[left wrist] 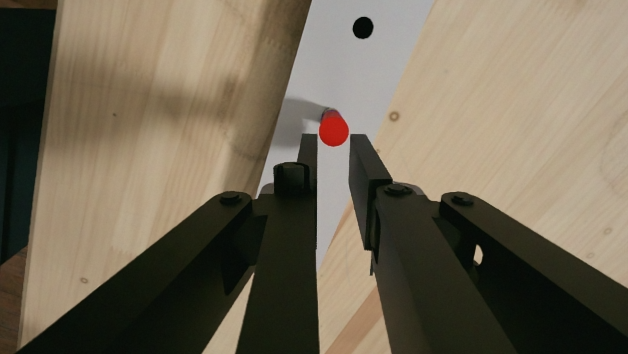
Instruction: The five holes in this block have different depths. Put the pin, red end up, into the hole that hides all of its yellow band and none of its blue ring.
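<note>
The pin (334, 131) stands in a hole of the light grey block (345, 75), its bright red end up, toward the camera. Below the red, a thin dark purplish part shows at the hole's edge; no yellow band can be made out, and the ring is too small and shaded to judge clearly. Another hole (363, 27) of the block is open and dark, farther up in the view. The other holes do not show. My left gripper (333, 158) is open, with one fingertip on each side of the pin's red top and a narrow gap to each. My right gripper is not in view.
The block lies on a pale wooden table (500, 100), running slantwise from the top of the view to below the fingers. The table's left edge shows at the left, with dark shapes beyond it. A shadow falls left of the pin.
</note>
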